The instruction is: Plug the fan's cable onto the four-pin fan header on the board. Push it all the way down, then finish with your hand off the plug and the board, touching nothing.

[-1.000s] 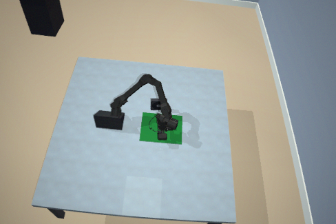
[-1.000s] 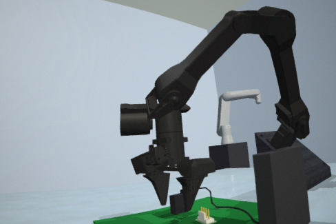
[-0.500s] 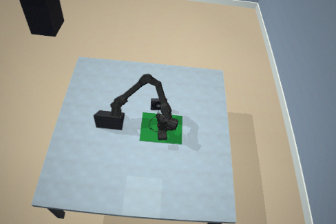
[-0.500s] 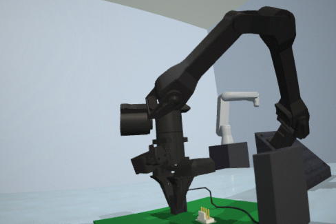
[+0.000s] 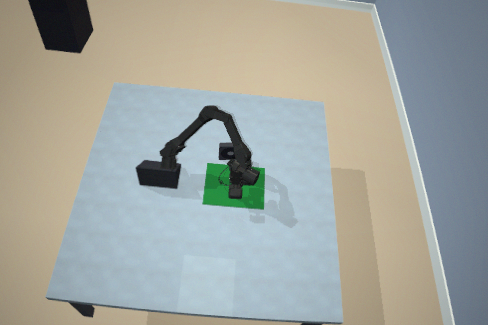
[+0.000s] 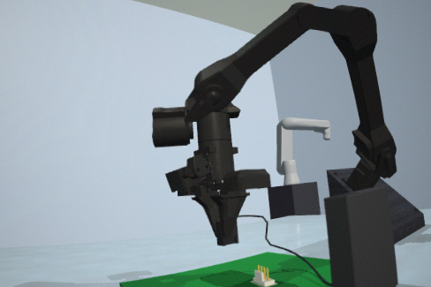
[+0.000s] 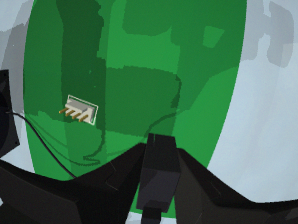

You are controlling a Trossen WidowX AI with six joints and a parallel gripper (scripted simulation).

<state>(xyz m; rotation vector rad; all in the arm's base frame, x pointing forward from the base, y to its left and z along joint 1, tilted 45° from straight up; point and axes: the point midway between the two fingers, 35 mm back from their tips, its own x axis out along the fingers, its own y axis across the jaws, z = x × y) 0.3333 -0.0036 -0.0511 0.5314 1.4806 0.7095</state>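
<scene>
Now: the black fan plug 1 cm behind my gripper tip and 1 cm above it. The rest, counted from my gripper tip: fan header 1 cm behind, 8 cm to the left, 6 cm below; green board 6 cm to the left, 8 cm below; black fan 4 cm behind, 22 cm to the left.
</scene>
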